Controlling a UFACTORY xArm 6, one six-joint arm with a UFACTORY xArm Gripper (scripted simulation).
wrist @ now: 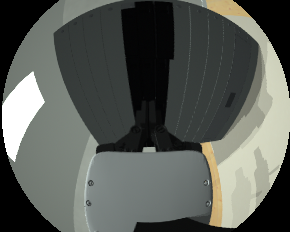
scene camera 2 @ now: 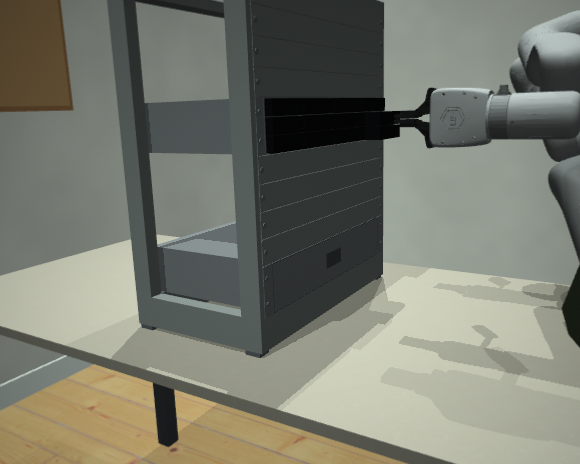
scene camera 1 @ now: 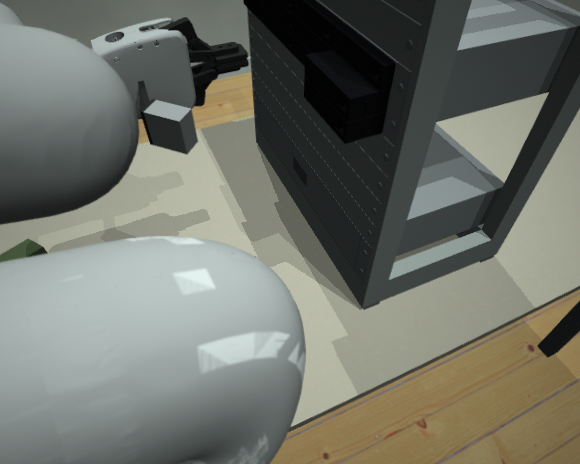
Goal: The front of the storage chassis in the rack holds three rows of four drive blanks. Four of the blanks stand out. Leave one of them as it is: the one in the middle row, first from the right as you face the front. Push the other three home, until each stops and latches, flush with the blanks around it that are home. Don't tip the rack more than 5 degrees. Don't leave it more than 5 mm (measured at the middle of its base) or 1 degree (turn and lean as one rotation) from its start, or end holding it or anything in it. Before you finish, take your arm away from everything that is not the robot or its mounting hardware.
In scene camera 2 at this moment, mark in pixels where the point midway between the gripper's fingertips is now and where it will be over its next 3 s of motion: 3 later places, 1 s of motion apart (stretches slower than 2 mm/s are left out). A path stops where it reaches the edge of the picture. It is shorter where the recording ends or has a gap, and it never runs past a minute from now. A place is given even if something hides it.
My gripper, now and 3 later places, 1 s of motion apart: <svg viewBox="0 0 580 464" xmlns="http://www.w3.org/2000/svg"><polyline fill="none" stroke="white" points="396,119 416,131 396,133 390,133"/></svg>
